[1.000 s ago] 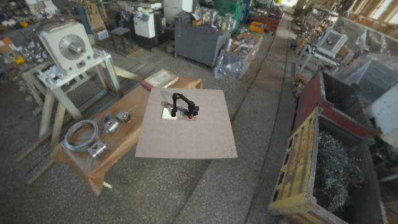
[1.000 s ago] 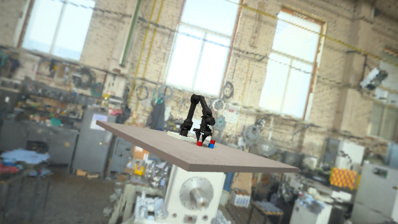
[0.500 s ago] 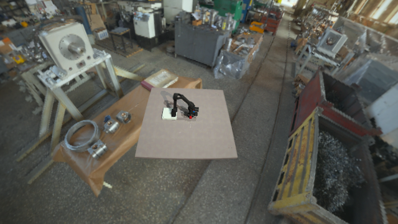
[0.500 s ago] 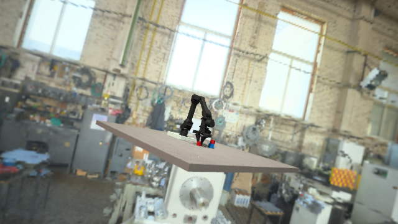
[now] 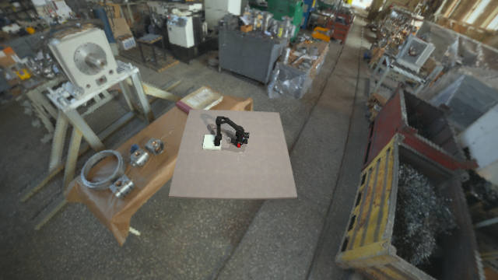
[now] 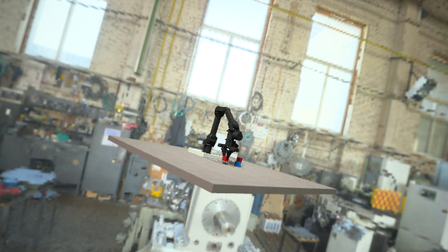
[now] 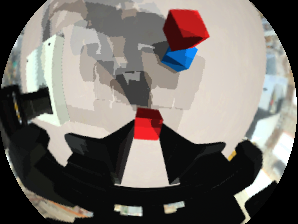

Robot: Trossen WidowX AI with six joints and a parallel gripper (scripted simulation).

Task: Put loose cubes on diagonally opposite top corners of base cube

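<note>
Right now the blue base cube is 4 cm ahead of my gripper tip, 10 cm to the left of it and 2 cm below it.
</note>
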